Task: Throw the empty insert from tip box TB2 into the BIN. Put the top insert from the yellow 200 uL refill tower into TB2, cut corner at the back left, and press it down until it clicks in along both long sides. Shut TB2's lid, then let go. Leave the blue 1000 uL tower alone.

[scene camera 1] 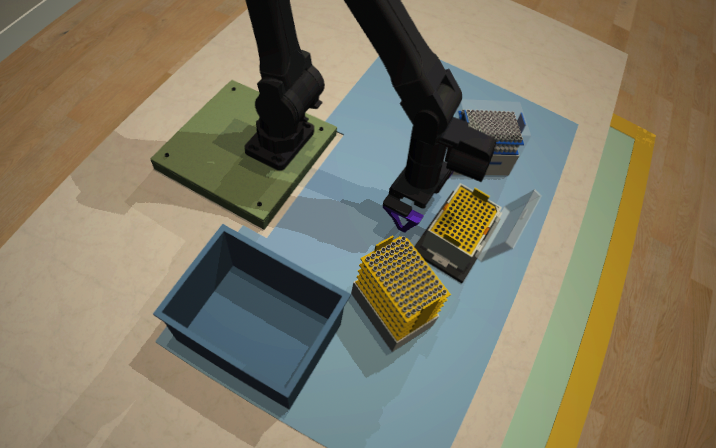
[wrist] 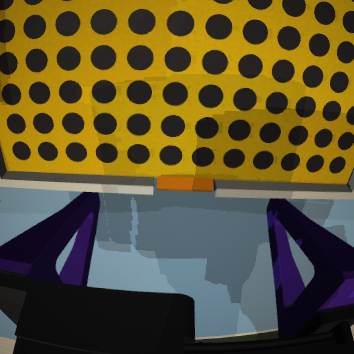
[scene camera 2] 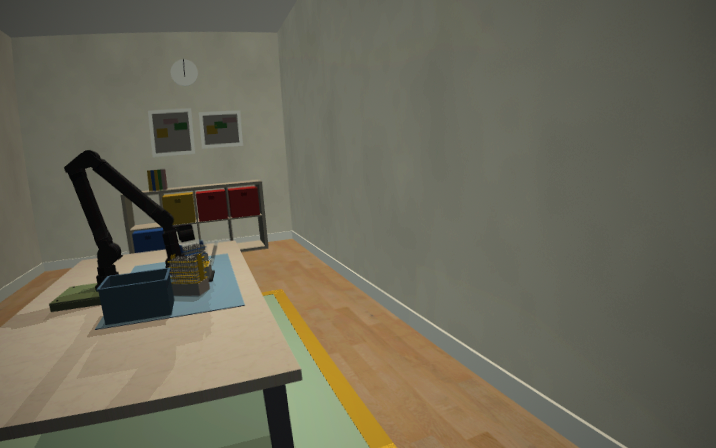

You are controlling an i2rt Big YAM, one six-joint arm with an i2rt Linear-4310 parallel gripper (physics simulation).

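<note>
Tip box TB2 point(scene camera 1: 446, 259) stands on the blue mat, its clear lid point(scene camera 1: 520, 227) tipped open on the far side from the arm. The yellow empty insert point(scene camera 1: 464, 219) point(wrist: 157, 75) sits in TB2, its holes dark. An orange clip point(wrist: 185, 183) shows at the near long side. My gripper point(scene camera 1: 409, 222) point(wrist: 184, 197) is open and empty, beside that long side and above the mat. The yellow refill tower point(scene camera 1: 403, 280) point(scene camera 2: 187, 270) stands nearby, with tips in its top insert. The BIN point(scene camera 1: 253, 311) point(scene camera 2: 137, 301) is empty. In scene camera 2 the fingers are hidden.
The blue 1000 uL tower point(scene camera 1: 493, 126) stands beyond TB2, partly hidden by the wrist. The yellow tower stands between TB2 and the BIN. The arm's green base plate point(scene camera 1: 211, 158) point(scene camera 2: 76, 296) lies behind the BIN. The open lid leans outward toward the table edge.
</note>
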